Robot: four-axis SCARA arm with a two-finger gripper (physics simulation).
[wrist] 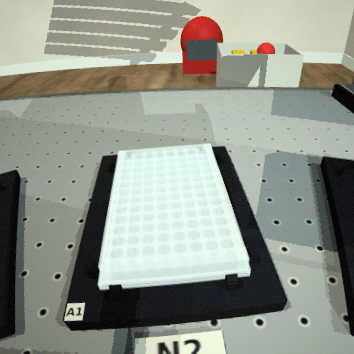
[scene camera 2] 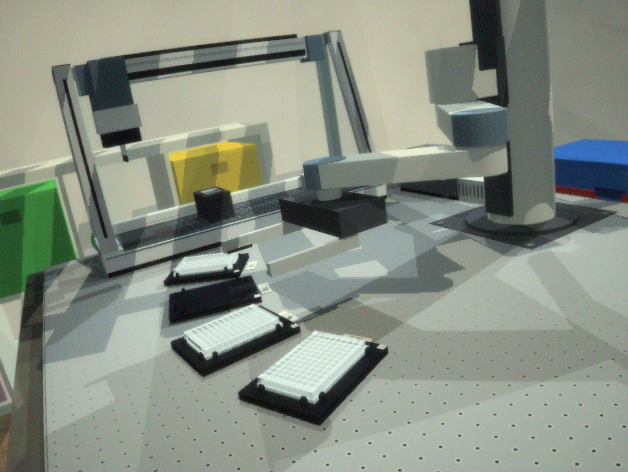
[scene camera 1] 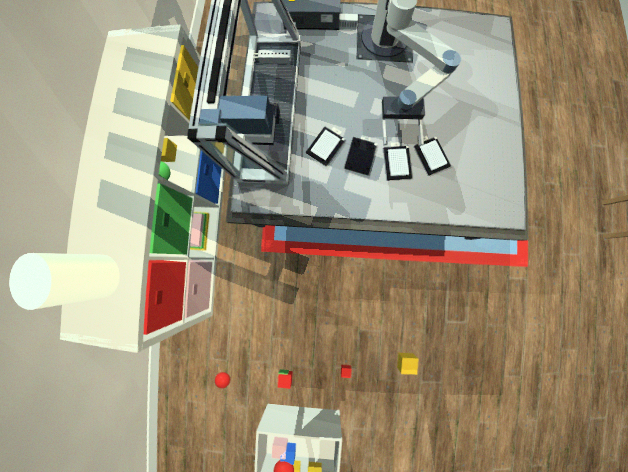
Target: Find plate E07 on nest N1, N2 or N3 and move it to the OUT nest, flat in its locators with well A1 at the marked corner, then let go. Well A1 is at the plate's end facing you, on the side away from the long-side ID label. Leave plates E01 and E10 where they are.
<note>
My gripper [scene camera 2: 243, 257] carries nothing. Also in view: a white well plate [scene camera 2: 223, 334]. Further things: an OUT nest [scene camera 2: 187, 304], an N2 nest [scene camera 2: 204, 367] and an N3 nest [scene camera 2: 238, 267].
The white well plate is seen too in the wrist view [wrist: 169, 220]. My gripper shows as well in scene camera 1 [scene camera 1: 403, 144]. The OUT nest shows as well in the wrist view [wrist: 329, 166].
</note>
